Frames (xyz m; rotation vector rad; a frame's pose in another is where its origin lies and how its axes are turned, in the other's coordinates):
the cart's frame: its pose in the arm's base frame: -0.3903 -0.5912 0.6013 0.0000 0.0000 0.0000
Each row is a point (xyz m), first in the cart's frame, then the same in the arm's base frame.
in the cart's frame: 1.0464 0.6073 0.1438
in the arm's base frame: 0.6561 0.0161 0.7451
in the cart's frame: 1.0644 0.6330 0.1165
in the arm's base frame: 0.6741 0.0418 0.7178
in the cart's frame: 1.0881 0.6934 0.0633
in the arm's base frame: 0.6978 0.1022 0.6646
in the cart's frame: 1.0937 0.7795 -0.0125
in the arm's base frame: 0.7034 0.1883 0.5888
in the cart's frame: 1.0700 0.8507 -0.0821
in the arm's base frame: 0.6797 0.2595 0.5192
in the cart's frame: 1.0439 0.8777 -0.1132
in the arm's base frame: 0.6536 0.2865 0.4881
